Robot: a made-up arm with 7 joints.
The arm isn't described. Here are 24 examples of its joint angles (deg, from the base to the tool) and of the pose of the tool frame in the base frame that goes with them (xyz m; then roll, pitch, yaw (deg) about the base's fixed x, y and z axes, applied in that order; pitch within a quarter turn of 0, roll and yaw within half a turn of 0).
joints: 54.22 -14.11 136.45 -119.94 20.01 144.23 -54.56
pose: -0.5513 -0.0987 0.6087 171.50 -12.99 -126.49
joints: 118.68 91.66 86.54 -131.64 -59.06 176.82 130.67
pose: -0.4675 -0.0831 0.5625 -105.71 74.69 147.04
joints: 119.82 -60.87 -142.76 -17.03 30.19 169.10 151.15
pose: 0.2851 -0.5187 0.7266 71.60 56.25 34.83
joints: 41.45 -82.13 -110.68 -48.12 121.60 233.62 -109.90
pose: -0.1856 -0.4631 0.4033 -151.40 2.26 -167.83
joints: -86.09 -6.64 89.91 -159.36 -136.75 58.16 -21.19
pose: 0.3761 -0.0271 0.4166 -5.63 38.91 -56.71
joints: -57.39 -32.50 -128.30 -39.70 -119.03 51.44 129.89
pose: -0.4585 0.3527 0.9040 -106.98 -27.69 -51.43
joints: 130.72 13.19 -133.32 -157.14 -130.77 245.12 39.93
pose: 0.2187 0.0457 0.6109 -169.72 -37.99 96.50
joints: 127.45 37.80 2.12 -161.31 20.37 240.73 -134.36
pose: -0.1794 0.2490 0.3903 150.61 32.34 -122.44
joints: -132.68 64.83 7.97 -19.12 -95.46 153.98 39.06
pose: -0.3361 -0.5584 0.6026 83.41 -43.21 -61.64
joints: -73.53 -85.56 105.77 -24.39 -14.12 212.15 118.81
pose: -0.0956 0.5540 0.4912 -91.71 -58.16 26.62
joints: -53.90 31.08 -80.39 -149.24 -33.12 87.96 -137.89
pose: -0.3062 -0.2450 0.3972 -89.94 -9.20 -3.40
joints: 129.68 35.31 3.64 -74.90 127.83 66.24 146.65
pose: -0.4856 0.4762 0.5841 42.75 19.58 -52.45
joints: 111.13 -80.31 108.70 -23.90 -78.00 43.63 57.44
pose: -0.0065 -0.6807 0.6039 -22.71 -52.61 -36.74
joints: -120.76 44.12 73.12 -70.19 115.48 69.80 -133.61
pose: 0.2005 -0.6030 0.7668 32.15 -1.43 173.08
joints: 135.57 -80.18 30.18 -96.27 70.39 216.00 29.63
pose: 0.1158 -0.2660 0.9116 -2.97 4.19 54.94
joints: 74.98 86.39 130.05 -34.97 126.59 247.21 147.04
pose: -0.0600 0.4751 0.6240 -107.11 -62.99 89.68
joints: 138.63 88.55 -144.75 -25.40 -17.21 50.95 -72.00
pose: -0.3620 0.5252 0.7654 64.06 3.54 49.66
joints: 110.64 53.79 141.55 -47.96 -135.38 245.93 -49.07
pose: -0.1959 0.1535 0.9174 -20.64 44.77 -94.19
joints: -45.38 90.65 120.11 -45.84 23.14 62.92 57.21
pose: 0.6439 -0.1634 0.7094 -63.53 12.47 48.51
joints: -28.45 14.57 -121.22 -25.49 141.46 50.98 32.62
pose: 0.0180 -0.2151 1.1652 -125.13 -28.05 -68.66
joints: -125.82 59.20 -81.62 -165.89 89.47 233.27 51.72
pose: -0.2275 0.1098 0.5594 -63.31 -35.45 -35.33
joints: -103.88 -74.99 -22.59 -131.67 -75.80 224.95 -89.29
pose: -0.0378 0.0931 0.8809 3.90 42.12 -63.16
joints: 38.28 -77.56 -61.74 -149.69 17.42 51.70 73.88
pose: 0.2652 -0.1405 0.6421 -140.59 74.41 0.95
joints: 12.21 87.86 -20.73 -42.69 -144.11 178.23 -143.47
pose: 0.4896 0.0433 0.1512 -134.93 -34.55 -66.21
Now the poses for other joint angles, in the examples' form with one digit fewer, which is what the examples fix.
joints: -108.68 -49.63 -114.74 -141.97 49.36 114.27 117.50
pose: -0.334 0.264 0.317 84.2 6.9 -24.8
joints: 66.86 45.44 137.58 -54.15 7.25 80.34 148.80
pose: -0.208 0.267 1.113 175.6 70.3 49.8
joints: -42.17 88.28 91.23 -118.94 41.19 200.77 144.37
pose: 0.489 0.140 0.436 102.7 -1.6 150.0
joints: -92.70 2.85 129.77 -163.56 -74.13 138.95 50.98
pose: 0.204 0.266 0.423 143.2 6.2 51.6
